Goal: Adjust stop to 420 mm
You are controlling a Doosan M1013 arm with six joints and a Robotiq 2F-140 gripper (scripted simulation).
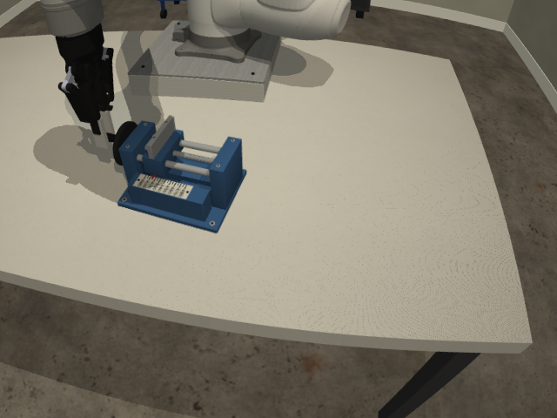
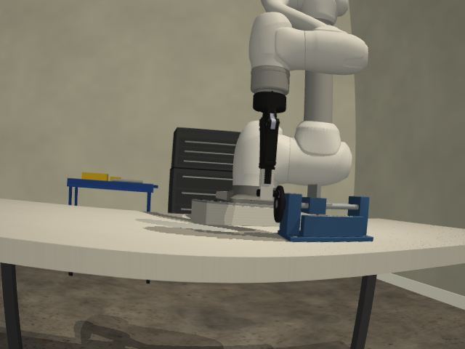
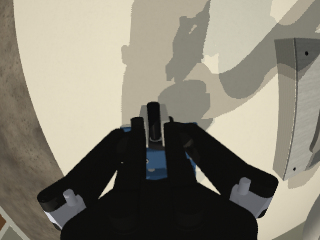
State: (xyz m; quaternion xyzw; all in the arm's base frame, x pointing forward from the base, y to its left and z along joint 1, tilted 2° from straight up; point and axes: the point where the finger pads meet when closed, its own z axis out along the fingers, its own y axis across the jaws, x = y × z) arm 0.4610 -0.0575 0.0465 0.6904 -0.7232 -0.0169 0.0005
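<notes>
Right now my hand is 20 mm to the right of the black handwheel and 20 mm above it. From my hand the other things lie so: stop block: 120 mm to the left, 30 mm below.
</notes>
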